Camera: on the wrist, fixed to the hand. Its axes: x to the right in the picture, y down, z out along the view.
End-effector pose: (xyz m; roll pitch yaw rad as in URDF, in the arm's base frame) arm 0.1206 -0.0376 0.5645 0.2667 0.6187 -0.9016
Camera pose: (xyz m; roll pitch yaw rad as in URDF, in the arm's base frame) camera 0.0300 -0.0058 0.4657 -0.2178 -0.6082 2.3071
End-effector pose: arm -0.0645 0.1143 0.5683 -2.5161 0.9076 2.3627
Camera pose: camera -0.1400 0.1843 0.6598 2.6683 -0.9342 -0.8601
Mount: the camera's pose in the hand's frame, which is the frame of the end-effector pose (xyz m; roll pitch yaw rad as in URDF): -0.0088 -0.0831 -0.1095 0.0874 -0.0054 -3.0860
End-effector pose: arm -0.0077 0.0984 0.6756 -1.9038 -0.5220 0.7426
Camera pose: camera -0.0037 -0.0015 0.7703 1.9789 0.4711 -2.4251
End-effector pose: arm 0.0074 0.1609 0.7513 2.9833 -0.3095 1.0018
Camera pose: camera -0.0964 0.1830 0.8391 -2.9135 0.3231 -2.1968
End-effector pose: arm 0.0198 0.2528 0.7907 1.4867 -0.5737 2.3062
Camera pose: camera -0.0845 0.2158 0.7086 -1.3921 0.6286 -0.8230
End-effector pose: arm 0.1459 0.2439 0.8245 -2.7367 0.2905 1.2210
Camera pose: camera 0.1249 0.2833 0.9548 2.8407 -0.3070 -1.9764
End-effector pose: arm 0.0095 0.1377 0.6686 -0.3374 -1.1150 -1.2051
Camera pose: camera -0.0746 0.0367 0.6273 0.5227 1.0890 2.0460
